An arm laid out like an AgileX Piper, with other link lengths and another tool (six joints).
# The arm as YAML. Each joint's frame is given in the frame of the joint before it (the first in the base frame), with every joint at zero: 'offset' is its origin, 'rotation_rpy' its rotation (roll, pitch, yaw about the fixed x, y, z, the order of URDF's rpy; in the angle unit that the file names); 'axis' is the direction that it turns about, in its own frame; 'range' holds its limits. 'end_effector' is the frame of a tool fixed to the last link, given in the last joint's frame.
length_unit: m
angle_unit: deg
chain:
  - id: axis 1
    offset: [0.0, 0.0, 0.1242]
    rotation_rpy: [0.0, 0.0, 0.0]
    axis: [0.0, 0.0, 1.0]
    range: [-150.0, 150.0]
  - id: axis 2
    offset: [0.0, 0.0, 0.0]
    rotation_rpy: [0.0, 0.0, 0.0]
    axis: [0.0, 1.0, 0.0]
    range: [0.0, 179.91]
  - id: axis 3
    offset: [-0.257, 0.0, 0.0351]
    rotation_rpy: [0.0, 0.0, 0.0]
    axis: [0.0, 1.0, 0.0]
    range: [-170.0, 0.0]
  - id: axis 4
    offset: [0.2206, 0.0, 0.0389]
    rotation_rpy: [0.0, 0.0, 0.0]
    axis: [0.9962, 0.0, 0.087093]
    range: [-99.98, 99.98]
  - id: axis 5
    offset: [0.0, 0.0, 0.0]
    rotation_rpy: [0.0, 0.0, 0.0]
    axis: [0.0, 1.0, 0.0]
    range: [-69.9, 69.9]
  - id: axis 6
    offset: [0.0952, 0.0, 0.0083]
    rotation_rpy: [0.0, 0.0, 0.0]
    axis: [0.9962, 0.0, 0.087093]
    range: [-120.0, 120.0]
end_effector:
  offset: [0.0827, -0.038, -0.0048]
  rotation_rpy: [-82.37, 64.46, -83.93]
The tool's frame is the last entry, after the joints.
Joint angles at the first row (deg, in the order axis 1, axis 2, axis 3, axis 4, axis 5, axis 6):
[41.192, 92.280, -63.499, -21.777, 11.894, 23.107]
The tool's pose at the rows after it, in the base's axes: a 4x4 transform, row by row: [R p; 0 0 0 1], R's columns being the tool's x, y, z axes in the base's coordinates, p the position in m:
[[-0.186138 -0.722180 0.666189 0.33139], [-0.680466 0.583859 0.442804 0.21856], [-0.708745 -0.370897 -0.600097 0.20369], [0 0 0 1]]
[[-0.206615 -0.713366 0.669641 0.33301], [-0.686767 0.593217 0.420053 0.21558], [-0.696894 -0.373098 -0.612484 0.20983], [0 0 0 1]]
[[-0.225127 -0.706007 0.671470 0.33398], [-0.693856 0.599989 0.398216 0.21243], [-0.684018 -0.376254 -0.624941 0.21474], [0 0 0 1]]
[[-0.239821 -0.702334 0.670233 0.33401], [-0.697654 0.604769 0.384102 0.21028], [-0.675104 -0.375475 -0.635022 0.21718], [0 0 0 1]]
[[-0.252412 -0.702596 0.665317 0.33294], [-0.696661 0.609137 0.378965 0.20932], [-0.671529 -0.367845 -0.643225 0.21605], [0 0 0 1]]
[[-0.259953 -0.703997 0.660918 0.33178], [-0.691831 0.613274 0.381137 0.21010], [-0.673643 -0.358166 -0.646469 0.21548], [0 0 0 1]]
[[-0.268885 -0.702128 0.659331 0.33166], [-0.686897 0.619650 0.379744 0.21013], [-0.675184 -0.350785 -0.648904 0.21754], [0 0 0 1]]
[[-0.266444 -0.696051 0.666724 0.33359], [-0.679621 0.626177 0.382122 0.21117], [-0.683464 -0.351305 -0.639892 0.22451], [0 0 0 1]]
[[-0.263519 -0.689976 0.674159 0.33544], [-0.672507 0.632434 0.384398 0.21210], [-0.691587 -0.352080 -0.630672 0.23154], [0 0 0 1]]
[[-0.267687 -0.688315 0.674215 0.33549], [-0.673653 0.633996 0.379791 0.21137], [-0.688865 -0.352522 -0.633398 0.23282], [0 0 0 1]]
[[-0.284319 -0.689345 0.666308 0.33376], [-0.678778 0.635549 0.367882 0.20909], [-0.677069 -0.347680 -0.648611 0.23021], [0 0 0 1]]
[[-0.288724 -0.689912 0.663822 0.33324], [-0.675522 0.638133 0.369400 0.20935], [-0.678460 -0.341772 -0.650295 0.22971], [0 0 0 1]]
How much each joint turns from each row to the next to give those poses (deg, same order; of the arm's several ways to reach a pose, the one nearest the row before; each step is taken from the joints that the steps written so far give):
[0.000, 0.000, -2.005, 0.208, 2.672, 0.000]
[0.000, -0.001, -2.134, 0.144, 3.310, -0.001]
[-0.001, 0.001, -1.783, 0.001, 2.969, -0.002]
[0.000, 0.000, -1.066, 0.244, 1.955, -0.108]
[0.001, -0.001, -0.123, 0.494, 0.714, 0.001]
[0.104, 0.002, -0.090, 0.633, 0.233, 0.000]
[0.000, -0.001, -0.715, 0.630, 0.848, -0.107]
[0.000, -0.001, -1.434, 0.124, 0.780, 0.002]
[0.000, 0.000, -1.432, 0.097, 0.770, -0.002]
[0.000, 0.002, -0.440, -0.001, 0.694, 0.002]
[0.000, 0.000, 0.001, 0.270, 1.186, -0.001]
[-0.001, 0.000, 0.000, 0.371, 0.055, -0.002]

